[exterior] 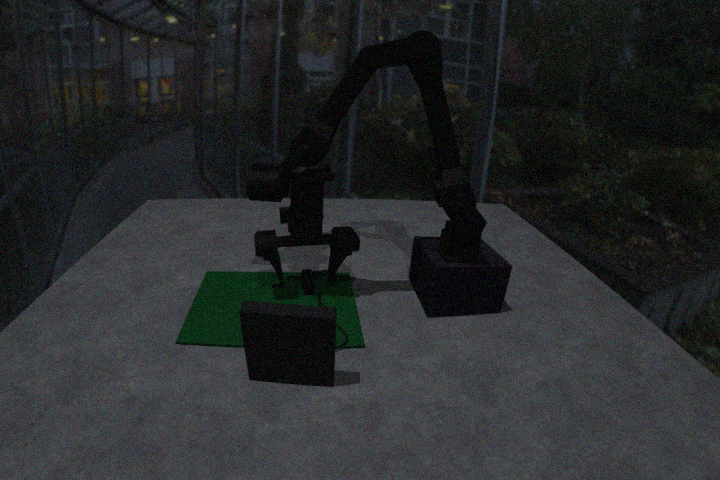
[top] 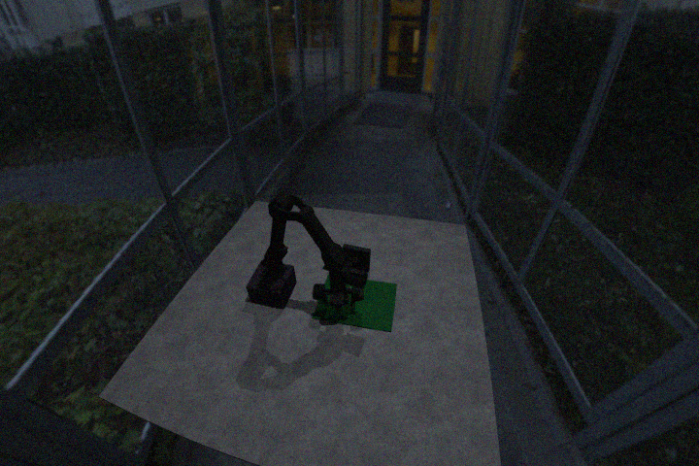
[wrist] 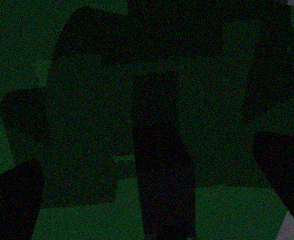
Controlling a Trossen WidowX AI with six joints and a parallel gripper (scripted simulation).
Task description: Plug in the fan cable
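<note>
My gripper tip is now 1 cm past the dark fan plug and 1 cm to the right of it. Round my gripper tip: dark square fan 1 cm behind, 23 cm to the left, 4 cm above; green board 5 cm ahead, 6 cm to the left, 3 cm below.
</note>
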